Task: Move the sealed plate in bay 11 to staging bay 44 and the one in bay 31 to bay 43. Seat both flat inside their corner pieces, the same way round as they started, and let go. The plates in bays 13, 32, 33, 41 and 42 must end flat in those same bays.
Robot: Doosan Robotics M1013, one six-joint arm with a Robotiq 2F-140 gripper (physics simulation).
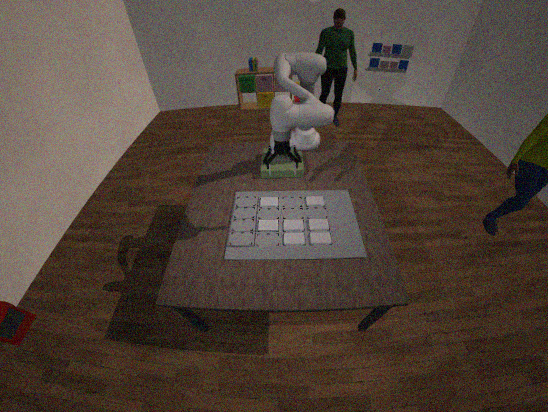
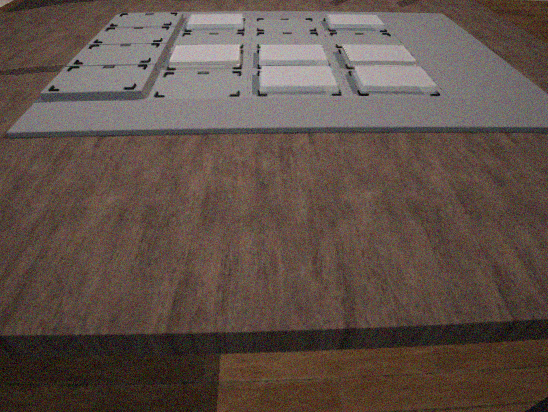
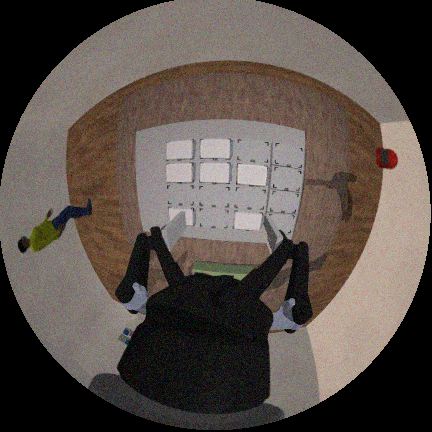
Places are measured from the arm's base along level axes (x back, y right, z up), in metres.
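Pixels of known places: gripper, fingertip midpoint: [image 1: 282, 173] [image 3: 223, 221]; arm's base, origin of the base link: [image 1: 280, 156].
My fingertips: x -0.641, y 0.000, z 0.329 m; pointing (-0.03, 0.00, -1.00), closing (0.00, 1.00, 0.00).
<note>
Ahead of a thing's pixels: the offset from my fingertips to its top centre. "spot": to the spot under its first point. Level surfaces: height alone.
The bay 11 plate @(dx +0.146, dy -0.234, dz -0.372 m) [image 1: 315, 200] [image 2: 355, 21] [image 3: 186, 215] and bay 31 plate @(dx -0.068, dy -0.229, dz -0.372 m) [image 1: 319, 224] [image 2: 378, 53] [image 3: 179, 172] lie flat, white. Bay 44 @(spot: dx -0.171, dy +0.265, dz -0.372 m) [image 1: 241, 239] [image 2: 100, 79] [image 3: 288, 153], on the raised strip, and bay 43 @(spot: dx -0.174, dy +0.098, dz -0.387 m) [image 1: 268, 240] [image 2: 197, 85] [image 3: 253, 150] hold no plate. Plates 13 @(dx +0.153, dy +0.094, dz -0.372 m) [image 1: 269, 201] [image 2: 215, 21] [image 3: 248, 220], 32 [image 1: 293, 224] [image 2: 292, 53] [image 3: 215, 172], 33 [image 1: 268, 225] [image 2: 206, 53] [image 3: 252, 174], 41 [image 1: 320, 237] [image 2: 395, 77] [image 3: 180, 149] and 42 @(dx -0.171, dy -0.063, dz -0.372 m) [image 1: 293, 238] [image 2: 298, 77] [image 3: 215, 148] lie flat. My gripper [image 1: 283, 166] [image 3: 223, 221] is open and empty, high above the board's far side.
The grey board @(dz -0.386 m) [image 1: 347, 250] [image 2: 480, 100] [image 3: 150, 175] lies on the brown table @(dz -0.396 m) [image 1: 280, 285] [image 2: 270, 225] [image 3: 225, 95]. A pale green block [image 1: 282, 173] [image 3: 225, 268] is beyond the board. A person in green [image 1: 340, 45] stands behind the arm; another in yellow [image 3: 45, 232] is off to the side.
</note>
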